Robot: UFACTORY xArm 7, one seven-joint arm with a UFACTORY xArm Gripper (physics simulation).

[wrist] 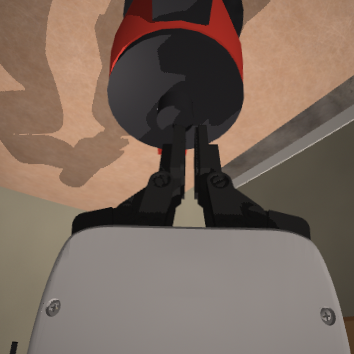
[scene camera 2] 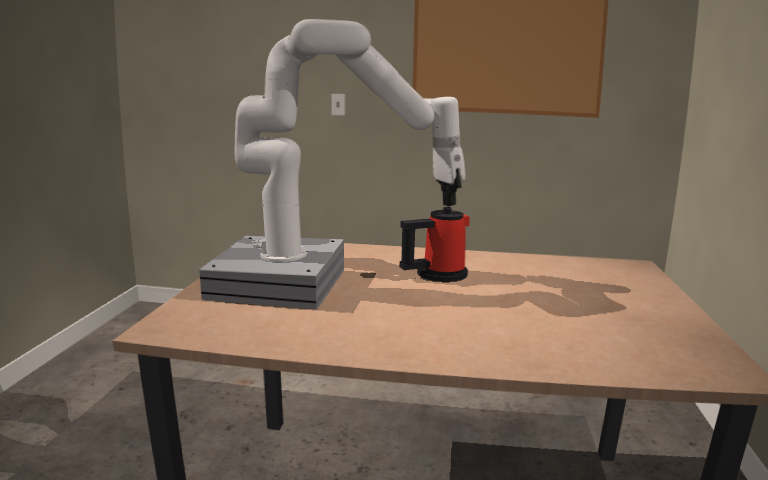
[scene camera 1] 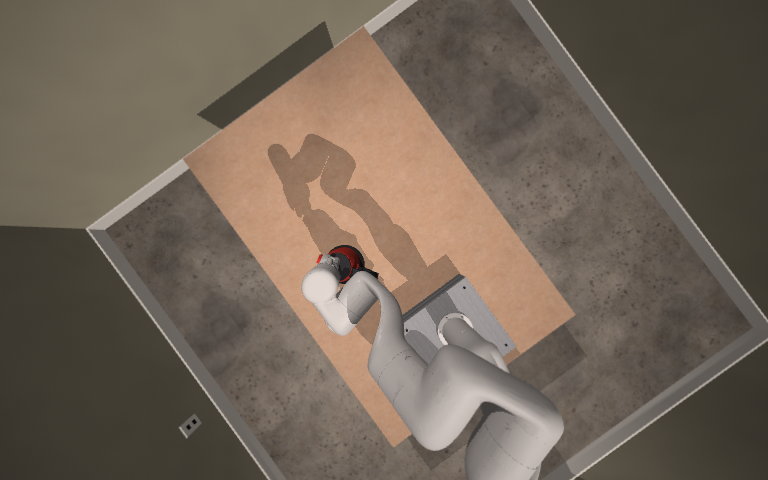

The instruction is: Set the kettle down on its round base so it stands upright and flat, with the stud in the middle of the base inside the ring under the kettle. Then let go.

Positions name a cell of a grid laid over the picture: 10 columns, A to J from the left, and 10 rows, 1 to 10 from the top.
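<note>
Scene camera 2 lets me see my gripper (scene camera 2: F5). Through the wrist view I see the gripper (wrist: F4) too.
</note>
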